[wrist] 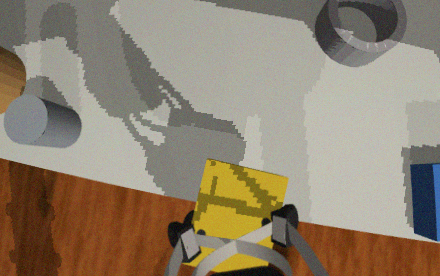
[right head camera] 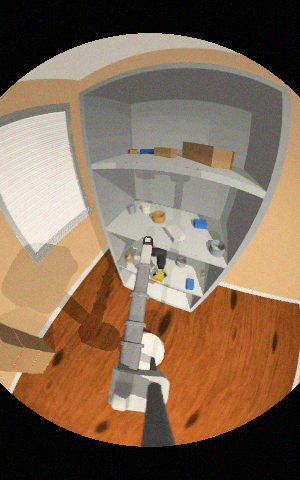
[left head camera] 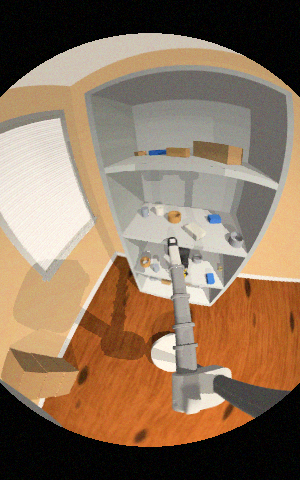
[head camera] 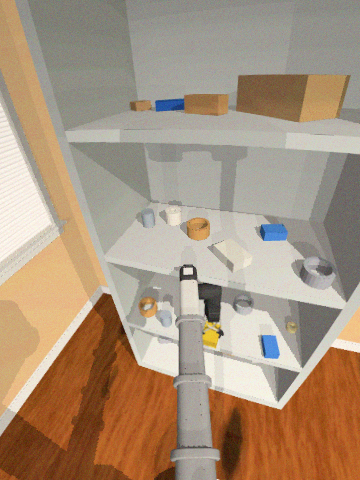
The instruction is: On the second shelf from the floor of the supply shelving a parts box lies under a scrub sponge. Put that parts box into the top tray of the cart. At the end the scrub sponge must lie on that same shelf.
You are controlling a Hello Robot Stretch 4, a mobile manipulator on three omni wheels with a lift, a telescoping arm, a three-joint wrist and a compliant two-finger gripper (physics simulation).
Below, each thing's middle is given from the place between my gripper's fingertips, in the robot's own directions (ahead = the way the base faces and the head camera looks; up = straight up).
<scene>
My gripper is now 1 cm short of the yellow scrub sponge (wrist: 233, 200) and 1 cm below it.
</scene>
